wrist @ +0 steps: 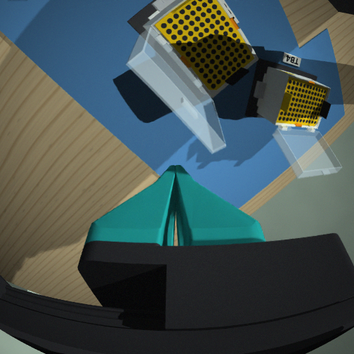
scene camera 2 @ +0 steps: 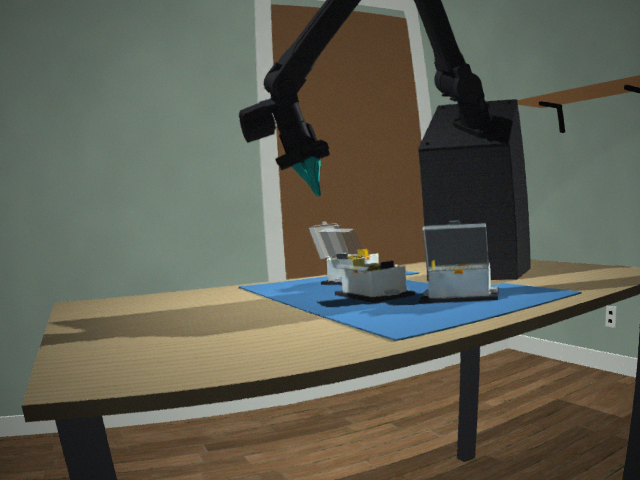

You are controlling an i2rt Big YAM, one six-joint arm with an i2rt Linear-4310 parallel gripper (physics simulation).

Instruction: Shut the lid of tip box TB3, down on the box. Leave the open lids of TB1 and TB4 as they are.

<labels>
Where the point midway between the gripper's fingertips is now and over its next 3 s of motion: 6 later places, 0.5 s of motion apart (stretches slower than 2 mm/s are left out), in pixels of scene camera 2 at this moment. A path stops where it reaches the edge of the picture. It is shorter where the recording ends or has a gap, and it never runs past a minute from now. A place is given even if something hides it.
My gripper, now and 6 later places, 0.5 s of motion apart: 318,195; 327,250; 348,254; 405,240; 392,248; 382,256; 383,255
</labels>
